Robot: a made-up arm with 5 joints. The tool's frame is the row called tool.
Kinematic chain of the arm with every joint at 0, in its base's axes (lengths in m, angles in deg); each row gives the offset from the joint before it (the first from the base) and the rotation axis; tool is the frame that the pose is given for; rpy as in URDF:
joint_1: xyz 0.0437 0 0.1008 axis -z
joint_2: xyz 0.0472 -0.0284 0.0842 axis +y
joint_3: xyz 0.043 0 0.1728 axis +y
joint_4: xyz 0.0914 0 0.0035 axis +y
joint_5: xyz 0.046 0.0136 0 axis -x
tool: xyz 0 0 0 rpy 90 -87.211 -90
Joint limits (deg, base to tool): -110..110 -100..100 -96.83..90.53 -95..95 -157.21..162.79
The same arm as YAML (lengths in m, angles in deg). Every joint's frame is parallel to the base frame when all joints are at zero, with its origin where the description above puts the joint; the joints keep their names.
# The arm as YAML. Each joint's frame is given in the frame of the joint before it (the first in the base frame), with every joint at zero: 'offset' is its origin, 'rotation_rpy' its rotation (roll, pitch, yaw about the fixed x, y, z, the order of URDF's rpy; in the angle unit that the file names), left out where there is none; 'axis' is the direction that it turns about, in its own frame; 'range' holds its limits. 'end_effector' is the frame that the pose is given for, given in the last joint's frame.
length_unit: m
angle_unit: deg
chain:
  - id: joint_1
    offset: [0.0437, 0.0, 0.1008]
    axis: [0.0, 0.0, -1.0]
    range: [-110.0, 110.0]
  - id: joint_2
    offset: [0.0472, -0.0284, 0.0842]
    axis: [0.0, 1.0, 0.0]
    range: [-100.0, 100.0]
  - id: joint_3
    offset: [0.043, 0.0, 0.1728]
    axis: [0.0, 1.0, 0.0]
    range: [-96.83, 90.53]
  - id: joint_4
    offset: [0.0914, 0.0, 0.0035]
    axis: [0.0, 1.0, 0.0]
    range: [-95.0, 95.0]
  - id: joint_5
    offset: [0.046, 0.0136, 0.0]
    axis: [-1.0, 0.0, 0.0]
    range: [-157.21, 162.79]
end_effector:
  offset: [0.0, 0.0, 0.0]
  rotation_rpy: [90.0, -87.21, -90.0]

